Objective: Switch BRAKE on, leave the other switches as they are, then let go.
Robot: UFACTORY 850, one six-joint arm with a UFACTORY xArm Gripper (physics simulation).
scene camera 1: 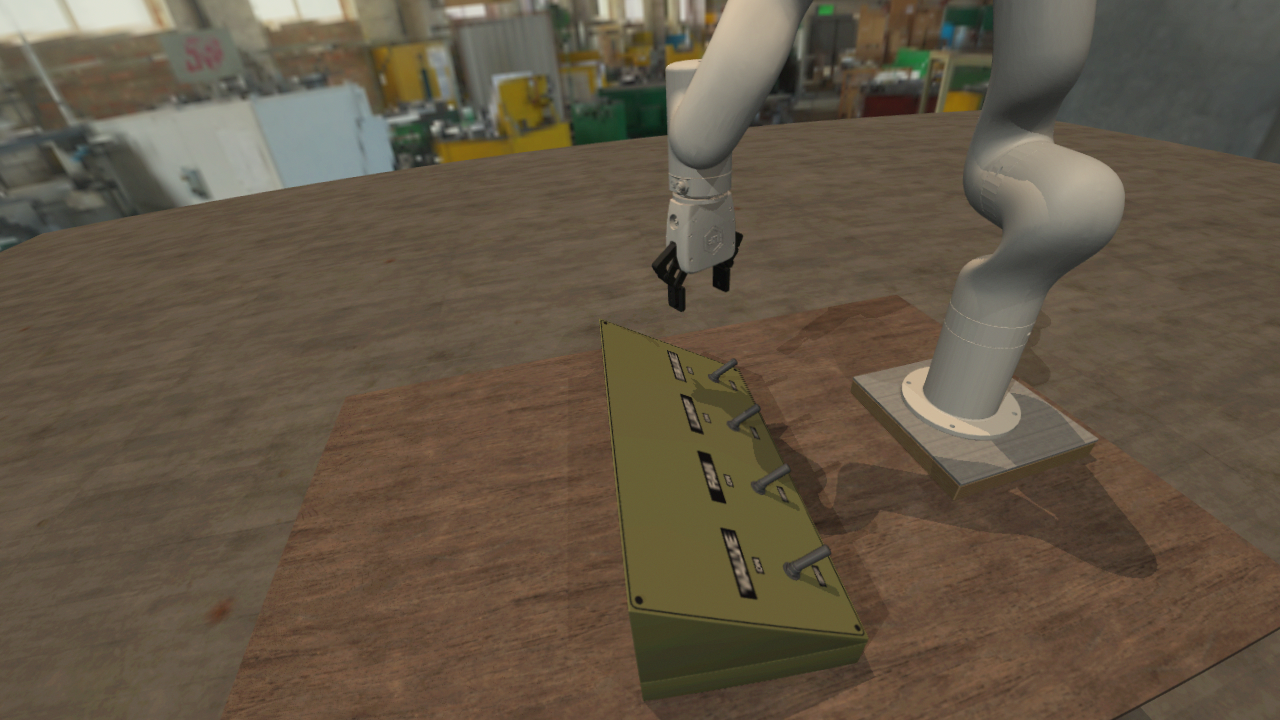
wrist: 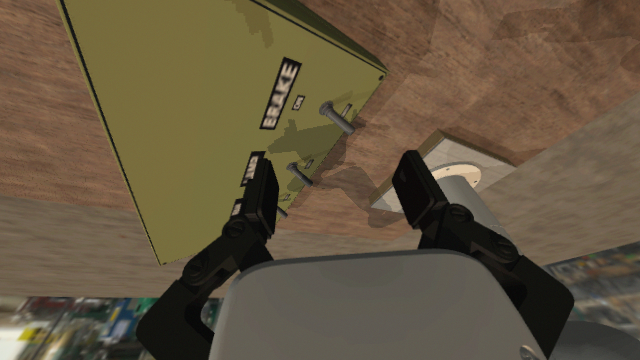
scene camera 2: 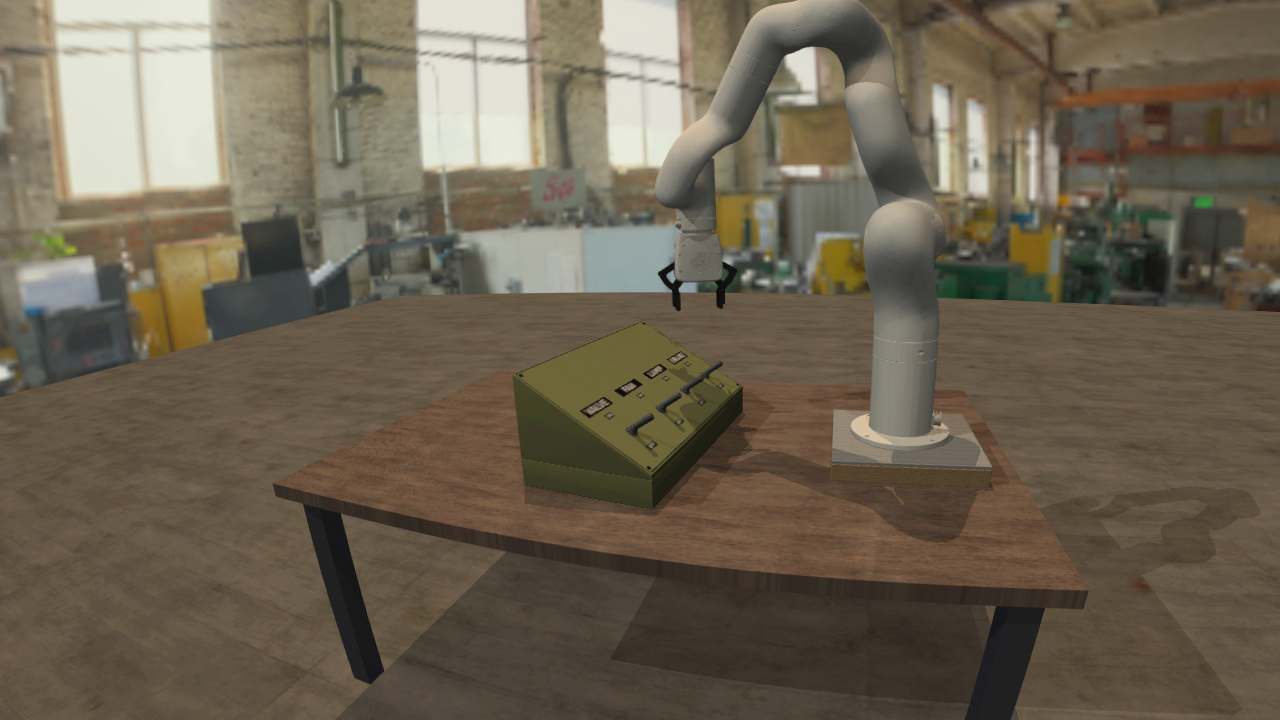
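The olive switch console (scene camera 1: 657, 501) (scene camera 2: 563, 447) (wrist: 165, 100) has a sloping face with toggle levers. The BRAKE lever (scene camera 1: 723, 369) (scene camera 2: 713, 368) (wrist: 340, 119) is at its far end in both scene views, beside the BRAKE label (wrist: 280, 93). It leans away from its ON mark (wrist: 298, 103), towards the console's low edge. The LAMP lever (scene camera 1: 743, 417) (wrist: 301, 175), FAN lever (scene camera 1: 770, 479) and VALVE lever (scene camera 1: 807, 562) (scene camera 2: 640, 424) lean the same way. My gripper (scene camera 1: 699, 295) (scene camera 2: 699, 304) (wrist: 336, 169) is open and empty, above the console's far end, apart from the levers.
The console stands on the brown table (scene camera 1: 447, 501) (scene camera 2: 402, 465). The arm's base plate (scene camera 1: 1011, 454) (scene camera 2: 859, 454) (wrist: 485, 154) is on the low-edge side of the console, to the right in the scene views.
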